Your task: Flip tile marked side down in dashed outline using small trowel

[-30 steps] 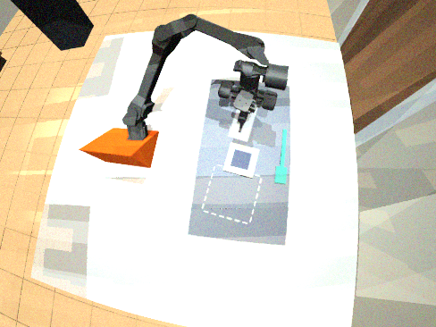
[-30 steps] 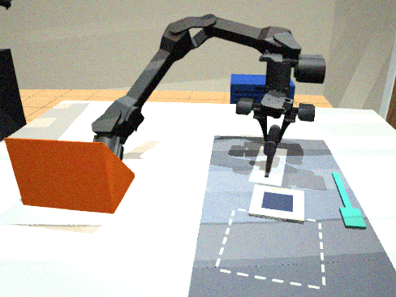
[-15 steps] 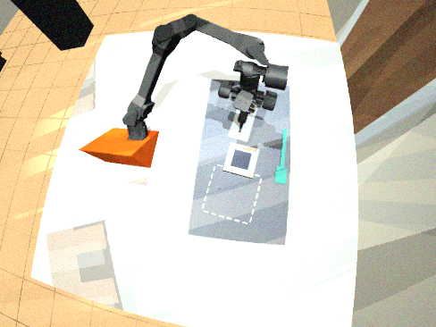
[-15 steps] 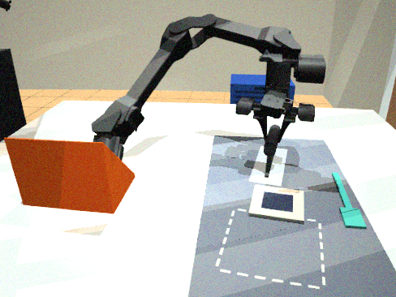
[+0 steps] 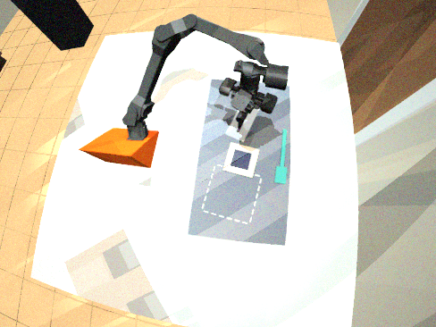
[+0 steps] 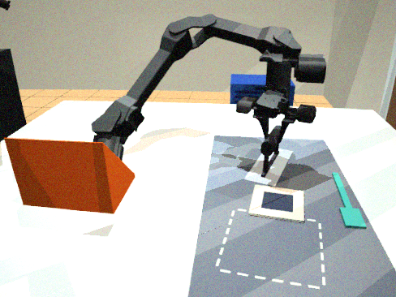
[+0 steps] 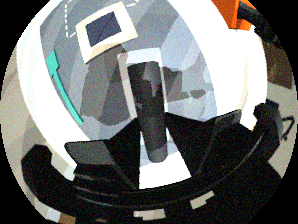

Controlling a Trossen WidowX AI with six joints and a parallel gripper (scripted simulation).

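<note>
Now: gripper tip 30 mm above the small trowel, 20 mm to the left of it and 10 mm past it. Round my gripper tip: tile: 180 mm to the right, 60 mm below, 10 mm behind; teal flat tool: 180 mm to the right, 140 mm ahead, 60 mm below; grey mat: 150 mm to the right, 90 mm below.
</note>
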